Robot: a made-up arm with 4 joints.
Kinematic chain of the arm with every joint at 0, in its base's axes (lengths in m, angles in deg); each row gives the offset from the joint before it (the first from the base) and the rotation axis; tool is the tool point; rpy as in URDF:
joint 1: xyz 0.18 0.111 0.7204 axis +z
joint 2: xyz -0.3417 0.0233 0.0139 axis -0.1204 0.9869 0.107
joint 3: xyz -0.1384 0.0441 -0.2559 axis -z
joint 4: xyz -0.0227 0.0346 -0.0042 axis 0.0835 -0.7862 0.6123
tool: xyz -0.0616 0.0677 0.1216 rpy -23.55 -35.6 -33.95
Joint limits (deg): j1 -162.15..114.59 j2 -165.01..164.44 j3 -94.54..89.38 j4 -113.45..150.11
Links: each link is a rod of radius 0.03 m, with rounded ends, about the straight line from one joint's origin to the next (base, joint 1, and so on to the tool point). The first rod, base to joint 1, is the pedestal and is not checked.
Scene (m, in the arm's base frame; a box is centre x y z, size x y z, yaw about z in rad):
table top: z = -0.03
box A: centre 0 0.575 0.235 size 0.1 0.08 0.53 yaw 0.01
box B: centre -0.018 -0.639 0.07 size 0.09 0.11 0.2 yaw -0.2
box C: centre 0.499 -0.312 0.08 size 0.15 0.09 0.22 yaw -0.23
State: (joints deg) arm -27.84 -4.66 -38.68 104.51
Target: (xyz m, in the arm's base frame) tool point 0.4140 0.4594 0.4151
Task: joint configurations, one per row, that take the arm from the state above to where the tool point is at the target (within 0.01 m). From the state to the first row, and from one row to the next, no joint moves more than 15 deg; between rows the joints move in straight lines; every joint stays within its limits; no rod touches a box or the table.
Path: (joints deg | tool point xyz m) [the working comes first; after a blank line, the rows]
Joints at the target: -93.85 -49.54 20.70 45.42
Straight joint move there: touches box A.

1: -31.92 -17.02 -28.95 97.87 | -0.2487 0.3571 0.3650
2: -36.01 -29.37 -19.23 91.23 | -0.1645 0.3885 0.3401
3: -40.09 -41.73 -9.50 84.59 | -0.0656 0.4062 0.3286
4: -44.17 -54.08 0.22 77.95 | 0.0411 0.4072 0.3368
5: -48.26 -66.44 9.95 71.30 | 0.1463 0.3923 0.3687
6: -59.65 -62.21 12.64 64.83 | 0.1957 0.4333 0.3726
7: -71.05 -57.99 15.32 58.36 | 0.2599 0.4611 0.3822
8: -82.45 -53.76 18.01 51.89 | 0.3347 0.4709 0.3967
9: -93.85 -49.54 20.70 45.42 | 0.4140 0.4594 0.4151

